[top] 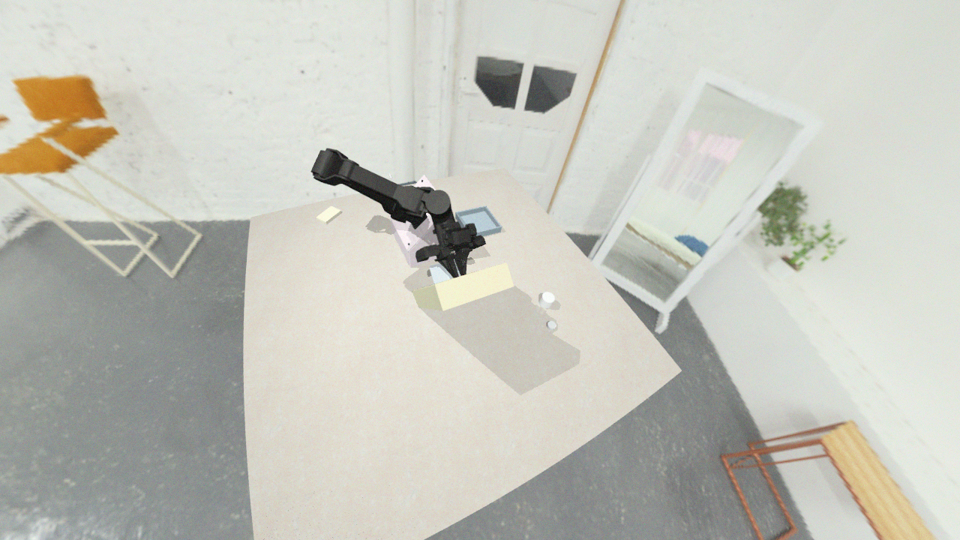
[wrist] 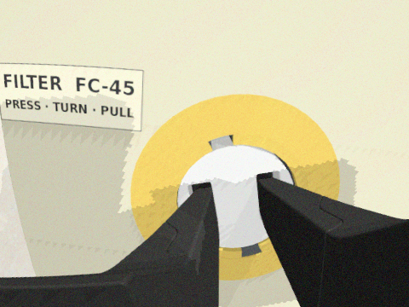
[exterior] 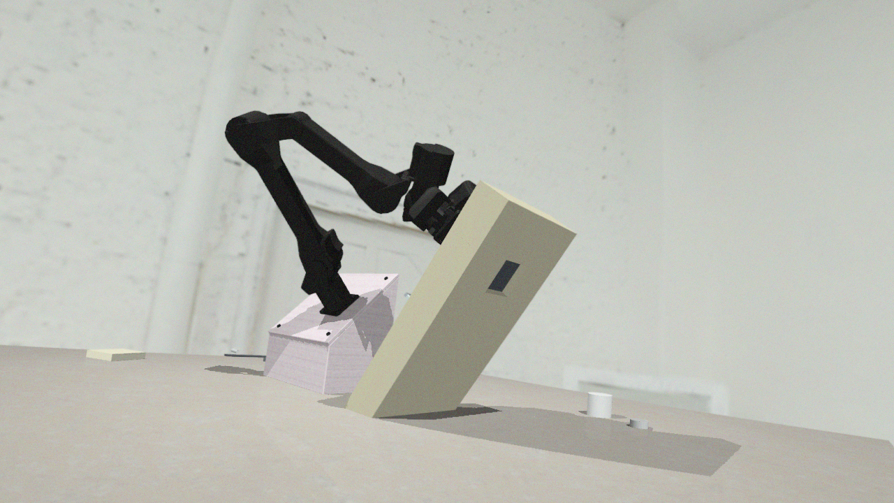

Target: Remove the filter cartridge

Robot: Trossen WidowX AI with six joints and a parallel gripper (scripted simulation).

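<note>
Now: the white filter cartridge 10 mm below my gripper tip and 10 mm ahead of it. The rest, counted from my gripper tip: cream pad 700 mm behind, 290 mm to the right, 230 mm below; blue tray 410 mm behind, 300 mm to the left, 230 mm below; cream service panel 80 mm below, 40 mm behind.
</note>
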